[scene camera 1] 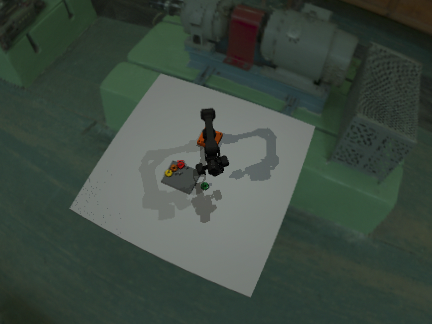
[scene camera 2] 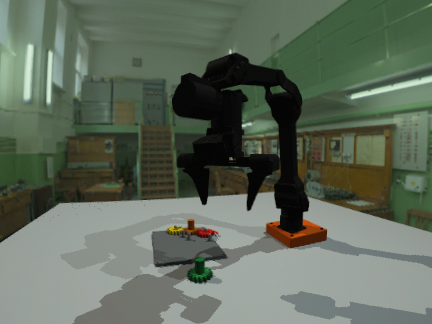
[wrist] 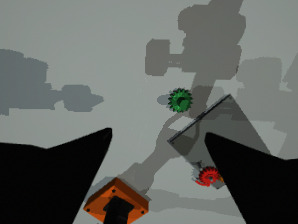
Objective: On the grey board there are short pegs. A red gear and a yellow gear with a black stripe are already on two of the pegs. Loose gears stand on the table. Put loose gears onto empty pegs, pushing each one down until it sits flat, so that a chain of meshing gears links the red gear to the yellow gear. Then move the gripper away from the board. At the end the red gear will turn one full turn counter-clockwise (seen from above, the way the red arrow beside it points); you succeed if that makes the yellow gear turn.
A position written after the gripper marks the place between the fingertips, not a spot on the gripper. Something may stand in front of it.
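Observation:
Gripper (scene camera 2: 225,207) open, holding nothing. Same gripper (wrist: 158,134).

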